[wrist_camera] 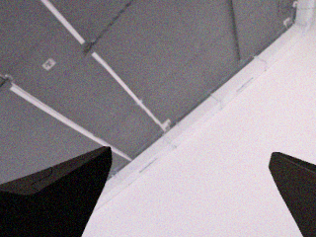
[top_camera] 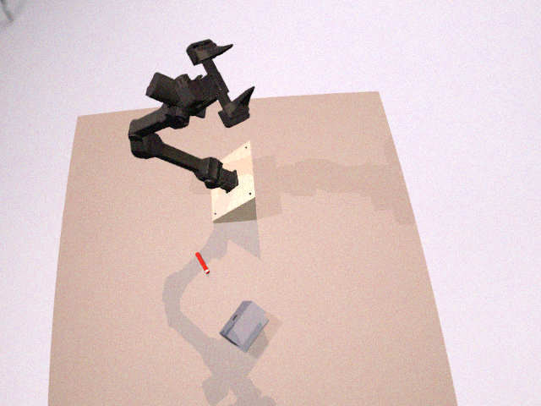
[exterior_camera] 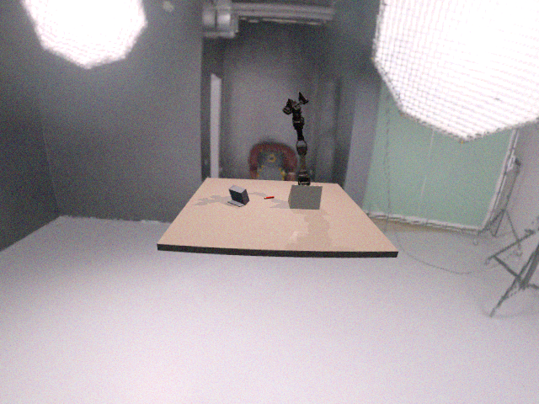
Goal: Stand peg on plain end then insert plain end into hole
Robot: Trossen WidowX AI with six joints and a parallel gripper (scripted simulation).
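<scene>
My gripper tip is 770 mm above the red peg, 190 mm to the left of it and 120 mm short of it. Also, from my gripper tip: grey sloped panel (720 mm below, 340 mm ahead, 90 mm to the right).
</scene>
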